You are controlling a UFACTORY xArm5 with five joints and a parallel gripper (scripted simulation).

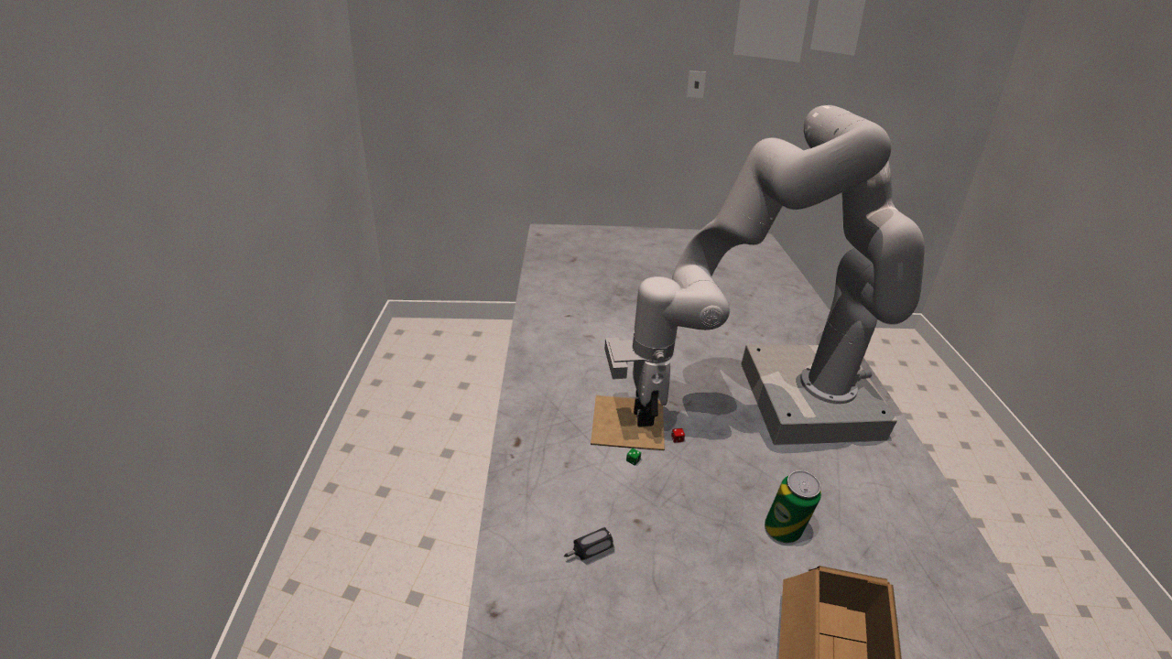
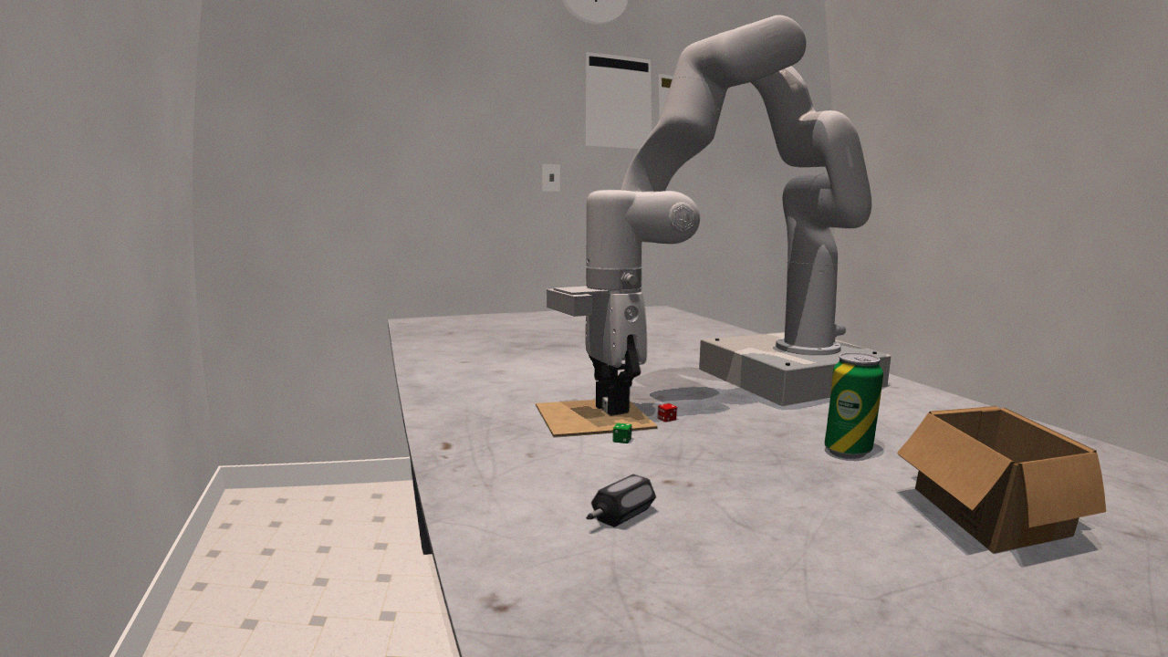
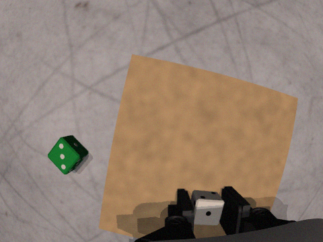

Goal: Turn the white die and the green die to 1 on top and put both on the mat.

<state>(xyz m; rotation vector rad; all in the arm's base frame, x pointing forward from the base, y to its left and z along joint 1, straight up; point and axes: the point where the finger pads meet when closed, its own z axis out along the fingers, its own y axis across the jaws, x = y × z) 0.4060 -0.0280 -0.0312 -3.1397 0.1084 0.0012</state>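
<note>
Right now my hand is 1 cm above the white die. Round my hand: tan mat (3 cm ahead, 2 cm below); green die (10 cm to the left, 5 cm ahead, 2 cm below); red die (6 cm to the left, 5 cm behind, 2 cm below).
</note>
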